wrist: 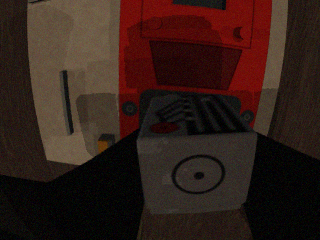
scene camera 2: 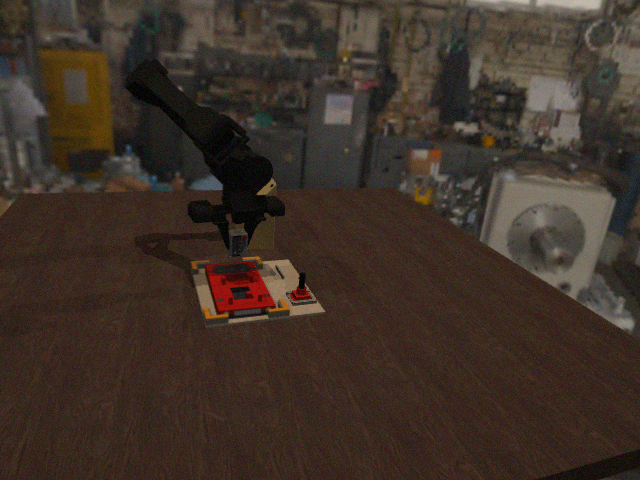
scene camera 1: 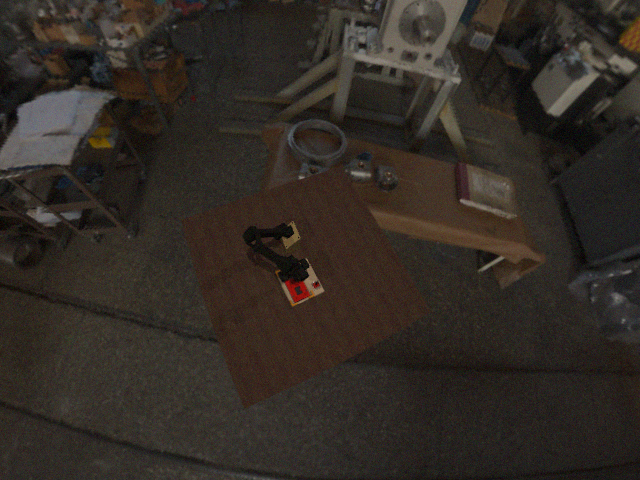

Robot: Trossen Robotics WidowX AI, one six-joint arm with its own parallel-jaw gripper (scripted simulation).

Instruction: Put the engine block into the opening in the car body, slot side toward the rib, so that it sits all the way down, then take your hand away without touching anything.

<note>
My gripper carries a grey engine block.
My gripper shows as well in the wrist view.
</note>
